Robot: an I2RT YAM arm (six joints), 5 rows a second.
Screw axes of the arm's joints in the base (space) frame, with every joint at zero. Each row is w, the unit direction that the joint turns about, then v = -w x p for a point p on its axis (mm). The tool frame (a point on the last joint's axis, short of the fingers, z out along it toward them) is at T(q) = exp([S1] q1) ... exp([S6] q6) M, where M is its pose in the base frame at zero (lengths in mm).
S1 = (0, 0, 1, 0, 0, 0)
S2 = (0, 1, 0, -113.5, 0, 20)
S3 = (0, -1, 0, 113.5, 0, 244)
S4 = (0, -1, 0, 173.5, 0, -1)
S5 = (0, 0, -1, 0, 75, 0)
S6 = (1, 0, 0, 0, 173.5, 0)
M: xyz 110.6 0 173.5 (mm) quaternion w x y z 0.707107 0 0.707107 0
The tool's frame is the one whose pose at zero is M.
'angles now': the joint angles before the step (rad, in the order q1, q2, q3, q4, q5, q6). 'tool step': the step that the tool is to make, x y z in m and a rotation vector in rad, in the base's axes. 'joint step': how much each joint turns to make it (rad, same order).
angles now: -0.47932 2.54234 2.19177 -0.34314 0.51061 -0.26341
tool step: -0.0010 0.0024 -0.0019 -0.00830 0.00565 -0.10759
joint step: 0.00793 0.01262 0.02519 -0.05641 0.09378 0.08043
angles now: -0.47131 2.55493 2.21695 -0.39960 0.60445 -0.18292
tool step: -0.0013 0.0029 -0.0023 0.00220 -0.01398 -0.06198
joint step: 0.00577 0.00014 -0.00350 -0.02272 0.04391 0.06452
